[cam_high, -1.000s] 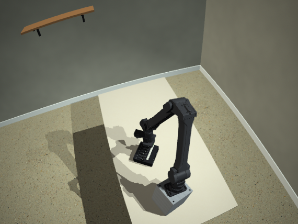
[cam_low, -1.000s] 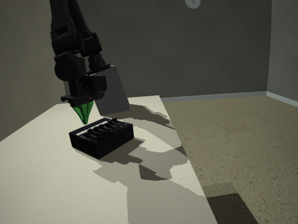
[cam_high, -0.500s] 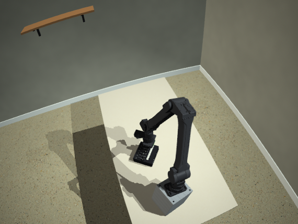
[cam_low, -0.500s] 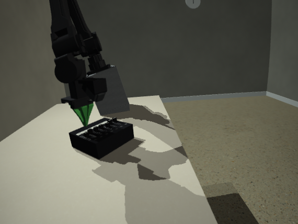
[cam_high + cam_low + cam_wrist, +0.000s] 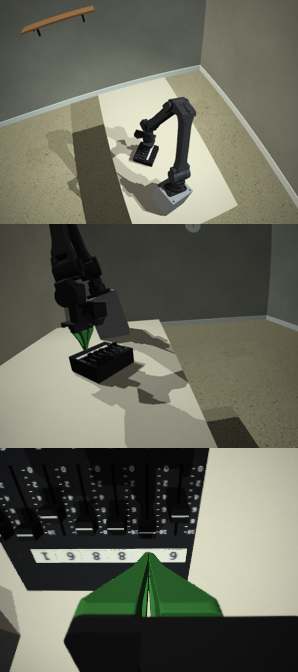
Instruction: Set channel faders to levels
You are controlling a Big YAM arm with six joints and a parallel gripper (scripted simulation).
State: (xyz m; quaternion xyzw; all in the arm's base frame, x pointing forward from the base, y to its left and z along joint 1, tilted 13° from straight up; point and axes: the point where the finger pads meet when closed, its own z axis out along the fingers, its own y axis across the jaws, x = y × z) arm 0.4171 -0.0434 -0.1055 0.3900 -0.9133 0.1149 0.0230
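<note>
Right now the channel 2 fader is 20 mm below my hand, 10 mm to the left of it and 10 mm ahead of it. The rest, counted from my hand: master fader cap (90 mm to the left, 70 mm behind, 20 mm below); channel 1 fader cap (40 mm ahead, 20 mm below, 10 mm to the left).
</note>
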